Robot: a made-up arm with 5 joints. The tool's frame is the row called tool. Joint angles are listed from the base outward.
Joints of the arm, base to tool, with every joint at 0 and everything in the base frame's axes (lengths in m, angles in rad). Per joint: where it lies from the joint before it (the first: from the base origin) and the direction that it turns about. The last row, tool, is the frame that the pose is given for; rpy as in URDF.
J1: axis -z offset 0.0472 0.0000 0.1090
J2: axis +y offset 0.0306 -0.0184 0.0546
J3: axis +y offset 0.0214 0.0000 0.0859
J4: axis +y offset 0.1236 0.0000 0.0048
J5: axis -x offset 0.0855 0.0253 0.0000
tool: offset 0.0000 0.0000 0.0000 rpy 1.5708 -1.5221 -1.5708
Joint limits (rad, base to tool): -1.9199..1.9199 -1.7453..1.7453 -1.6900..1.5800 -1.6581..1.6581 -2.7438..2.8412
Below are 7 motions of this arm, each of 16 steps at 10 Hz.
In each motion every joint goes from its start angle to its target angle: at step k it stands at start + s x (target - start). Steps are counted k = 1, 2, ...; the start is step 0. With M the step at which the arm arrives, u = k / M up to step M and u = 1 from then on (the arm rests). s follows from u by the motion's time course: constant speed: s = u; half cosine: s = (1 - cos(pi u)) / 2; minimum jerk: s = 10 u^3 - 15 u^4 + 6 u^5.
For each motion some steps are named. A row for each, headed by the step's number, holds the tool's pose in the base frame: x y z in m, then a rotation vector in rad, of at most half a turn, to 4 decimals.
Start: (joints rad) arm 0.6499 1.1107 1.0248 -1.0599 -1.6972
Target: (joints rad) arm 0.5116 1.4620 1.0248 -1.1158 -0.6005
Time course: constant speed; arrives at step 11
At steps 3, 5, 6, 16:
3: 0.1174 -0.0408 -0.0046 0.2014 -0.4542 -2.0245
5: 0.1100 -0.0335 -0.0072 0.1350 -0.3939 -1.8120
6: 0.1062 -0.0300 -0.0082 0.1071 -0.3634 -1.7044
16: 0.0856 -0.0137 -0.0112 0.0145 -0.2109 -1.1568

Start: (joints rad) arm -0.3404 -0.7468 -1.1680 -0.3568 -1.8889
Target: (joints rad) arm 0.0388 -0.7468 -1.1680 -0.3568 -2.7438
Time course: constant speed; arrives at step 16
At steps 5, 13, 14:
5: -0.0649 -0.0182 0.4213 -2.4756 0.9247 -0.8082
13: -0.0663 0.0032 0.4213 -2.7107 0.6592 -0.9824
14: -0.0662 0.0059 0.4213 -2.7409 0.6235 -0.9997

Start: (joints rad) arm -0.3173 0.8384 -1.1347 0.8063 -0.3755
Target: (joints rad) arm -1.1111 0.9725 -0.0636 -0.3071 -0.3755
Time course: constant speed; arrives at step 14
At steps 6, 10, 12, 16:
6: 0.2849 0.1922 0.1336 0.5270 -0.8775 0.2126
10: 0.2264 0.2295 0.0888 0.6107 -0.7962 0.4212
12: 0.1926 0.2381 0.0689 0.6491 -0.7538 0.5262
16: 0.1581 0.2395 0.0513 0.6854 -0.7102 0.6315

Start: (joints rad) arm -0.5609 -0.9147 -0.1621 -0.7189 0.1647
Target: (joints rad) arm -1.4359 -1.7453 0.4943 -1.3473 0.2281
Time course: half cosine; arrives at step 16
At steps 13, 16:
13: 0.0216 -0.0877 0.3433 -1.2973 1.9206 0.8382
16: 0.0274 -0.0948 0.3328 -1.3325 1.8343 0.9245

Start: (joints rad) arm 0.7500 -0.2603 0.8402 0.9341 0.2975
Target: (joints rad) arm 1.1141 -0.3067 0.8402 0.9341 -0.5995
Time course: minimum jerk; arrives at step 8
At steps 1, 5, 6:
1: 0.1539 -0.0911 0.1031 -0.0277 -0.0512 -0.5213
5: 0.1281 -0.1169 0.1068 -0.0297 -0.0939 -1.4142
6: 0.1209 -0.1221 0.1076 -0.0284 -0.1065 -1.6303

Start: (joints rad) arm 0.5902 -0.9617 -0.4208 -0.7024 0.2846
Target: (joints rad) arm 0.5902 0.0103 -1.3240 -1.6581 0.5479
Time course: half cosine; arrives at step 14
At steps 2, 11, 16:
2: 0.0089 0.0340 0.4278 1.0546 2.3643 -0.1259
11: 0.0403 0.0129 0.3946 0.9298 1.5857 -0.0840
16: 0.0472 0.0083 0.3845 0.9021 1.4891 -0.0668

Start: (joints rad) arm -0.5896 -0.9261 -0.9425 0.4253 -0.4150
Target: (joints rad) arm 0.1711 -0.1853 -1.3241 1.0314 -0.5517
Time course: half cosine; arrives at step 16
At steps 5, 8, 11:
5: 0.0298 -0.0002 0.4407 1.2362 -2.5121 -0.0178
8: 0.0782 0.0136 0.4401 0.9187 -2.3641 -0.1284
11: 0.1272 0.0067 0.4297 0.6392 -2.1900 -0.3024

